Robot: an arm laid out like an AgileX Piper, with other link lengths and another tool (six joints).
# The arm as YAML. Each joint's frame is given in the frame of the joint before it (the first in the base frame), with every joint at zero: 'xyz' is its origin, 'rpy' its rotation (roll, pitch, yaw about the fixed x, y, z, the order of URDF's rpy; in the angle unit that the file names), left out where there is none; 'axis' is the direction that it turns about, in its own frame. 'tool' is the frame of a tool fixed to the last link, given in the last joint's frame.
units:
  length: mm
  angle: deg
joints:
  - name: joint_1
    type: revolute
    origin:
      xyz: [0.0, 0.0, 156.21]
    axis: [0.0, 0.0, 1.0]
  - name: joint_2
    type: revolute
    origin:
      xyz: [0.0, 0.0, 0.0]
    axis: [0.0, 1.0, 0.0]
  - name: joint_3
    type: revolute
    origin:
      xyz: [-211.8, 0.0, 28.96]
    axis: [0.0, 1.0, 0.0]
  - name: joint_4
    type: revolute
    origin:
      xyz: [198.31, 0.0, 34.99]
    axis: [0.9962, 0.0, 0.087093]
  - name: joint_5
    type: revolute
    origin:
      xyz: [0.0, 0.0, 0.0]
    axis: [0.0, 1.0, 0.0]
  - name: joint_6
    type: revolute
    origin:
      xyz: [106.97, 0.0, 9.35]
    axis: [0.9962, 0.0, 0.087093]
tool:
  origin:
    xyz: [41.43, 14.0, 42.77]
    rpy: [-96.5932, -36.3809, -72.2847]
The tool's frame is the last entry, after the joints.
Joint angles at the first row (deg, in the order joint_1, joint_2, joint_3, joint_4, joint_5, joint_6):
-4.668, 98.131, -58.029, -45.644, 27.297, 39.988
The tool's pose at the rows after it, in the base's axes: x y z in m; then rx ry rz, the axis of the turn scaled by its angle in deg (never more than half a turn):
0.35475, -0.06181, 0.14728, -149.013, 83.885, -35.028
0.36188, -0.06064, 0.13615, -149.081, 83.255, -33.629
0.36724, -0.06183, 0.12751, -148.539, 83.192, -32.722
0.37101, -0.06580, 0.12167, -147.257, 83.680, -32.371
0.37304, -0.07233, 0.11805, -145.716, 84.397, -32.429
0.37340, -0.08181, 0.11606, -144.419, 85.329, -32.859
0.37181, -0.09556, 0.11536, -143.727, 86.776, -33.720
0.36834, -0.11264, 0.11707, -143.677, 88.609, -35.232
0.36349, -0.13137, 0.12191, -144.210, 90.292, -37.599
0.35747, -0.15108, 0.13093, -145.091, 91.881, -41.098
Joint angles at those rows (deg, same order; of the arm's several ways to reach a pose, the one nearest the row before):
-4.683, 102.090, -59.784, -45.848, 25.744, 40.444
-4.827, 105.303, -61.251, -45.991, 24.241, 40.790
-5.340, 107.817, -62.400, -46.102, 22.758, 41.238
-6.320, 109.616, -63.172, -46.196, 21.120, 41.832
-7.752, 110.782, -63.543, -46.292, 19.362, 42.222
-9.617, 111.499, -63.687, -46.643, 17.783, 42.335
-12.004, 111.904, -63.781, -47.724, 16.755, 42.394
-14.734, 111.858, -63.865, -49.804, 16.363, 42.697
-17.668, 111.309, -63.895, -53.006, 16.214, 43.363
-20.678, 110.165, -63.894, -57.536, 16.295, 44.840

